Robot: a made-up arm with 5 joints. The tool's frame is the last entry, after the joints.
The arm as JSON. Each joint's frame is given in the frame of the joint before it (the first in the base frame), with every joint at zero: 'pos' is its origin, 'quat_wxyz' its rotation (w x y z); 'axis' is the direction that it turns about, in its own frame. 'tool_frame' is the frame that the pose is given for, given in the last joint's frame.
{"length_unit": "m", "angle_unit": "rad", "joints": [
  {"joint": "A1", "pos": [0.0, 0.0, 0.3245], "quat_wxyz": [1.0, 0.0, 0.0, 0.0], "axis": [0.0, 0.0, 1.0]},
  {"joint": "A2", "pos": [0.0, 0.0, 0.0], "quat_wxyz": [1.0, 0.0, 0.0, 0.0], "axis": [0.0, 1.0, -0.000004]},
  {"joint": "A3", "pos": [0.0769, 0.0, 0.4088], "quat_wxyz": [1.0, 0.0, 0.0, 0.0], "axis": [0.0, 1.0, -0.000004]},
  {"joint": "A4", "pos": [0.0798, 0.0, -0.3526], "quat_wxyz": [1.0, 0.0, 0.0, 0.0], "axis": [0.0, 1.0, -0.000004]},
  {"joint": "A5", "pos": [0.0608, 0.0, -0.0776], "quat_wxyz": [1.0, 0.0, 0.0, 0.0], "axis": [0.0, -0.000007, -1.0]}
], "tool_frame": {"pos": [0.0, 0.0, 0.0], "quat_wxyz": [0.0, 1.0, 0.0, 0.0]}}
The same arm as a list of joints. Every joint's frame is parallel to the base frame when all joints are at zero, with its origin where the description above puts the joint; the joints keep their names.
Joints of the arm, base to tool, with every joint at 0 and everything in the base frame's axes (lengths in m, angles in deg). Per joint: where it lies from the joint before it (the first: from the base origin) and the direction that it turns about. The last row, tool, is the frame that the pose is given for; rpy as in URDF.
A1: axis 0 0 1 xyz 0.0000 0.0000 0.3245
A2: axis 0 1 0 xyz 0.0000 0.0000 0.0000
A3: axis 0 1 0 xyz 0.0769 0.0000 0.4088
A4: axis 0 1 0 xyz 0.0798 0.0000 -0.3526
A5: axis 0 0 -1 xyz 0.0608 0.0000 -0.0776
tool: xyz 0.0000 0.0000 0.0000 rpy 180.00 0.00 0.00

